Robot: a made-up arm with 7 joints. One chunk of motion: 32 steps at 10 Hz.
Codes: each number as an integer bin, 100 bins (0 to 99) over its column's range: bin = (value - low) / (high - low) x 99, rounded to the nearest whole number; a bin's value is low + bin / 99 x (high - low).
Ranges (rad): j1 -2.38..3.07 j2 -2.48..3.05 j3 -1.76..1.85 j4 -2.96..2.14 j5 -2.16..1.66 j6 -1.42..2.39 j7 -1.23..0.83
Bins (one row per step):
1: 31 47 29 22 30 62 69
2: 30 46 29 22 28 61 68
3: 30 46 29 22 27 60 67
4: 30 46 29 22 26 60 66
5: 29 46 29 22 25 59 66
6: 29 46 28 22 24 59 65
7: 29 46 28 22 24 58 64
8: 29 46 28 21 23 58 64
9: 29 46 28 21 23 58 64
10: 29 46 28 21 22 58 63
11: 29 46 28 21 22 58 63
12: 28 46 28 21 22 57 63
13: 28 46 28 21 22 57 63
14: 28 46 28 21 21 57 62
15: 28 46 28 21 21 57 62
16: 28 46 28 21 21 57 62
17: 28 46 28 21 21 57 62
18: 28 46 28 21 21 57 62
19: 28 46 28 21 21 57 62
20: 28 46 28 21 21 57 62
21: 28 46 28 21 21 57 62
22: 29 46 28 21 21 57 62
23: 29 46 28 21 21 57 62
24: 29 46 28 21 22 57 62
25: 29 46 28 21 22 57 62
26: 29 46 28 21 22 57 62
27: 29 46 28 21 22 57 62
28: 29 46 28 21 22 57 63
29: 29 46 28 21 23 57 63
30: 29 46 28 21 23 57 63
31: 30 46 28 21 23 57 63
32: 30 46 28 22 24 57 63
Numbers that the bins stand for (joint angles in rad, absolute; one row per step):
1: -0.6734 0.1454 -0.7025 -1.8267 -1.0024 0.9661 0.2058
2: -0.7285 0.0895 -0.7025 -1.8267 -1.0796 0.9276 0.1849
3: -0.7285 0.0895 -0.7025 -1.8267 -1.1182 0.8891 0.1641
4: -0.7285 0.0895 -0.7025 -1.8267 -1.1568 0.8891 0.1433
5: -0.7835 0.0895 -0.7025 -1.8267 -1.1954 0.8506 0.1433
6: -0.7835 0.0895 -0.7390 -1.8267 -1.2339 0.8506 0.1225
7: -0.7835 0.0895 -0.7390 -1.8267 -1.2339 0.8121 0.1017
8: -0.7835 0.0895 -0.7390 -1.8782 -1.2725 0.8121 0.1017
9: -0.7835 0.0895 -0.7390 -1.8782 -1.2725 0.8121 0.1017
10: -0.7835 0.0895 -0.7390 -1.8782 -1.3111 0.8121 0.0809
11: -0.7835 0.0895 -0.7390 -1.8782 -1.3111 0.8121 0.0809
12: -0.8386 0.0895 -0.7390 -1.8782 -1.3111 0.7736 0.0809
13: -0.8386 0.0895 -0.7390 -1.8782 -1.3111 0.7736 0.0809
14: -0.8386 0.0895 -0.7390 -1.8782 -1.3497 0.7736 0.0601
15: -0.8386 0.0895 -0.7390 -1.8782 -1.3497 0.7736 0.0601
16: -0.8386 0.0895 -0.7390 -1.8782 -1.3497 0.7736 0.0601
17: -0.8386 0.0895 -0.7390 -1.8782 -1.3497 0.7736 0.0601
18: -0.8386 0.0895 -0.7390 -1.8782 -1.3497 0.7736 0.0601
19: -0.8386 0.0895 -0.7390 -1.8782 -1.3497 0.7736 0.0601
20: -0.8386 0.0895 -0.7390 -1.8782 -1.3497 0.7736 0.0601
21: -0.8386 0.0895 -0.7390 -1.8782 -1.3497 0.7736 0.0601
22: -0.7835 0.0895 -0.7390 -1.8782 -1.3497 0.7736 0.0601
23: -0.7835 0.0895 -0.7390 -1.8782 -1.3497 0.7736 0.0601
24: -0.7835 0.0895 -0.7390 -1.8782 -1.3111 0.7736 0.0601
25: -0.7835 0.0895 -0.7390 -1.8782 -1.3111 0.7736 0.0601
26: -0.7835 0.0895 -0.7390 -1.8782 -1.3111 0.7736 0.0601
27: -0.7835 0.0895 -0.7390 -1.8782 -1.3111 0.7736 0.0601
28: -0.7835 0.0895 -0.7390 -1.8782 -1.3111 0.7736 0.0809
29: -0.7835 0.0895 -0.7390 -1.8782 -1.2725 0.7736 0.0809
30: -0.7835 0.0895 -0.7390 -1.8782 -1.2725 0.7736 0.0809
31: -0.7285 0.0895 -0.7390 -1.8782 -1.2725 0.7736 0.0809
32: -0.7285 0.0895 -0.7390 -1.8267 -1.2339 0.7736 0.0809

